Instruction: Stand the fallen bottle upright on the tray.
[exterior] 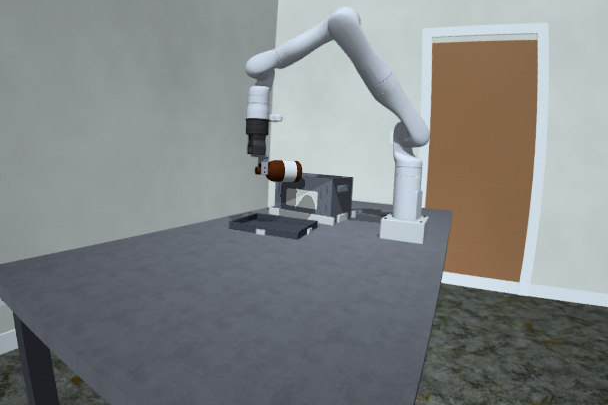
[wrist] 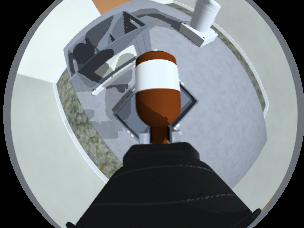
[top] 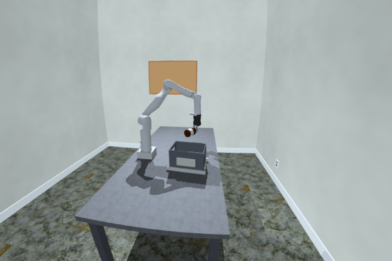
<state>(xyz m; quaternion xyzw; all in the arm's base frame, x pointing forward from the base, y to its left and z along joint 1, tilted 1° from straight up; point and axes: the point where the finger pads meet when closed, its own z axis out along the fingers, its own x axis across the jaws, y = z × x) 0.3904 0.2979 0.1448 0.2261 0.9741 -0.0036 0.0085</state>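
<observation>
The bottle lies 20 mm behind my hand, 50 mm to the right of it and 10 mm below it. The rest, counted from my hand: tray: 20 mm behind, 50 mm to the right, 190 mm below; crate: 30 mm ahead, 340 mm to the right, 120 mm below.
</observation>
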